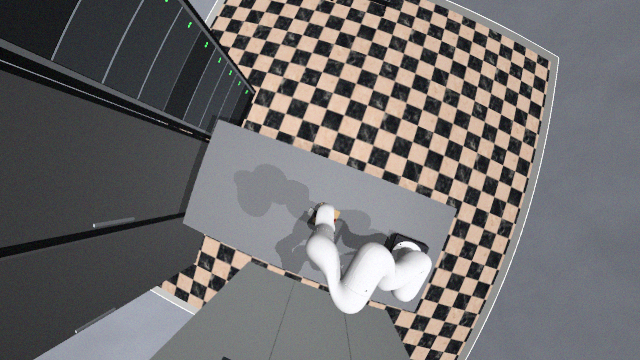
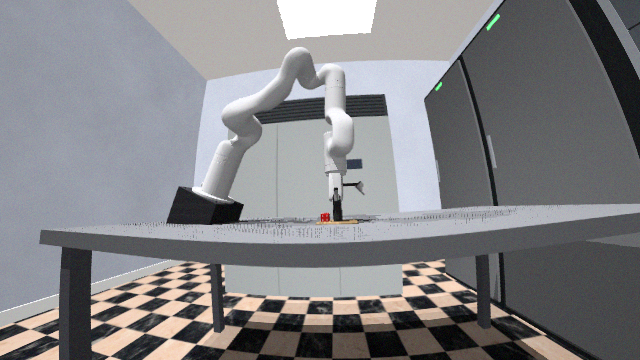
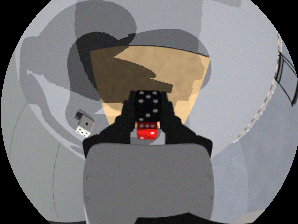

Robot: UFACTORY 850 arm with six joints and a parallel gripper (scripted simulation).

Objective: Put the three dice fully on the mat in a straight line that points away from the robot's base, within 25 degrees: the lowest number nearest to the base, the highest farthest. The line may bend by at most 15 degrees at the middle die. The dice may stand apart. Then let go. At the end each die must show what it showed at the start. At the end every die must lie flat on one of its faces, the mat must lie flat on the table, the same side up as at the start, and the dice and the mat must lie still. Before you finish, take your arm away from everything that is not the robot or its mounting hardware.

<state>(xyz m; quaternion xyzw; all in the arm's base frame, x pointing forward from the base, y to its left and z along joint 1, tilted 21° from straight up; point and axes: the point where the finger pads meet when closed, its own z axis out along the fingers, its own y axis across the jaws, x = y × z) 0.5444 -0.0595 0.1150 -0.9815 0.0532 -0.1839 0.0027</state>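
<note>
My gripper is now 1 cm above the black die. The rest, counted from my hand: tan mat 2 cm below; then red die 5 cm behind, 1 cm to the left, 1 cm below; then white die 13 cm to the left, 5 cm behind, 1 cm below.
</note>
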